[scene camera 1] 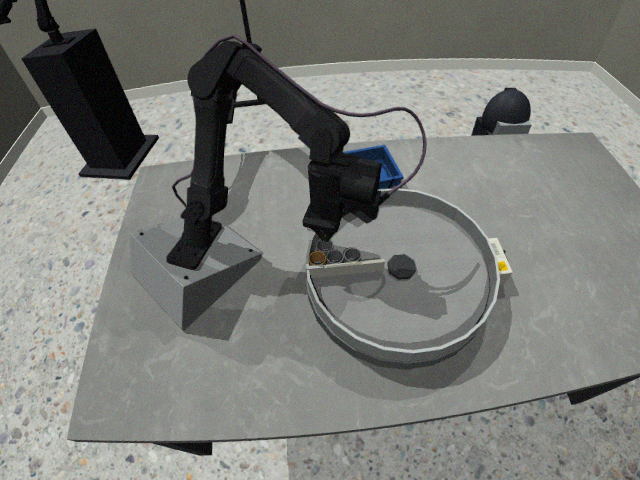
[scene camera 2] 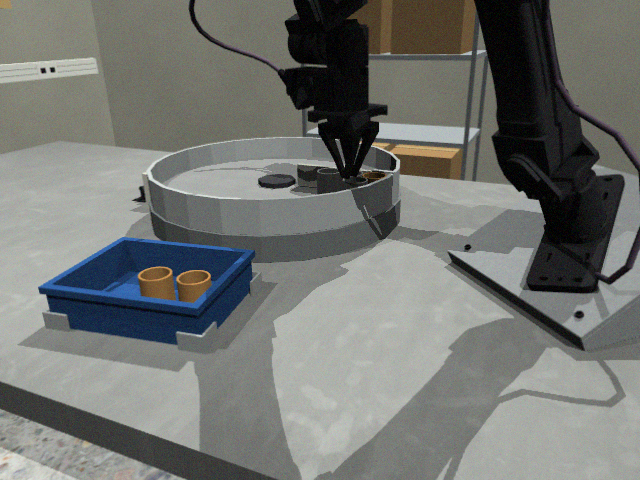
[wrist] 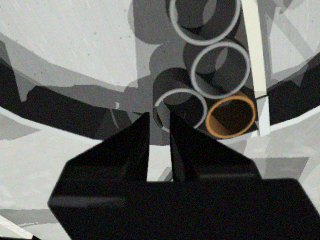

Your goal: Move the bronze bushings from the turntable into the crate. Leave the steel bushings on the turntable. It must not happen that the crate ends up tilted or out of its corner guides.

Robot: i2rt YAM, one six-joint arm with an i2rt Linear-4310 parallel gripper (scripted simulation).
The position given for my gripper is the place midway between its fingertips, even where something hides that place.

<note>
I see my gripper [scene camera 2: 349,177], a bronze bushing [wrist: 232,120], a steel bushing [wrist: 193,111] and a bronze bushing [scene camera 2: 189,292].
My gripper shows as well in scene camera 1 [scene camera 1: 326,237] and in the wrist view [wrist: 159,120].
</note>
